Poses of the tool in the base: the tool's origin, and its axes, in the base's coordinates. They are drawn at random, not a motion.
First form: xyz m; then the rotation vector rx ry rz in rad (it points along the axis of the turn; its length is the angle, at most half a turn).
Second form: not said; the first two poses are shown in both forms.
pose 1, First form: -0.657, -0.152, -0.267, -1.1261, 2.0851, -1.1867
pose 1, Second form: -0.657, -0.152, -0.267, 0.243, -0.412, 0.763, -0.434
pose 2, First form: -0.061, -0.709, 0.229, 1.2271, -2.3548, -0.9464
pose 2, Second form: -0.061, -0.709, 0.229, 0.161, 0.430, -0.824, -0.331
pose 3, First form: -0.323, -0.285, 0.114, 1.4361, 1.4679, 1.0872
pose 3, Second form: -0.323, -0.285, 0.114, 0.398, 0.567, 0.580, 0.429
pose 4, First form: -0.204, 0.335, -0.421, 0.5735, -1.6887, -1.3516
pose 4, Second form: -0.204, 0.335, -0.421, 0.437, 0.231, -0.679, -0.543
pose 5, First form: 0.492, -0.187, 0.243, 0.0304, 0.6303, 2.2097
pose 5, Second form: 0.492, -0.187, 0.243, 0.409, 0.012, 0.250, 0.877
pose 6, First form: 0.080, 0.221, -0.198, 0.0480, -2.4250, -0.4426
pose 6, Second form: 0.080, 0.221, -0.198, 0.332, 0.018, -0.928, -0.169
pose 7, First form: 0.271, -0.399, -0.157, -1.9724, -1.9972, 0.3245
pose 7, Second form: 0.271, -0.399, -0.157, 0.157, -0.689, -0.698, 0.113
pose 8, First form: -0.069, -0.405, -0.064, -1.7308, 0.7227, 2.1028
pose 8, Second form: -0.069, -0.405, -0.064, 0.161, -0.606, 0.253, 0.737
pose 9, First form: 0.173, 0.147, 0.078, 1.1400, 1.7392, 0.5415
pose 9, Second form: 0.173, 0.147, 0.078, 0.476, 0.466, 0.712, 0.222
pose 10, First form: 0.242, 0.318, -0.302, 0.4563, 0.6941, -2.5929
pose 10, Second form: 0.242, 0.318, -0.302, 0.208, 0.164, 0.249, -0.932
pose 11, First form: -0.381, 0.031, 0.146, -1.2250, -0.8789, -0.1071
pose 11, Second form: -0.381, 0.031, 0.146, 0.728, -0.556, -0.399, -0.049
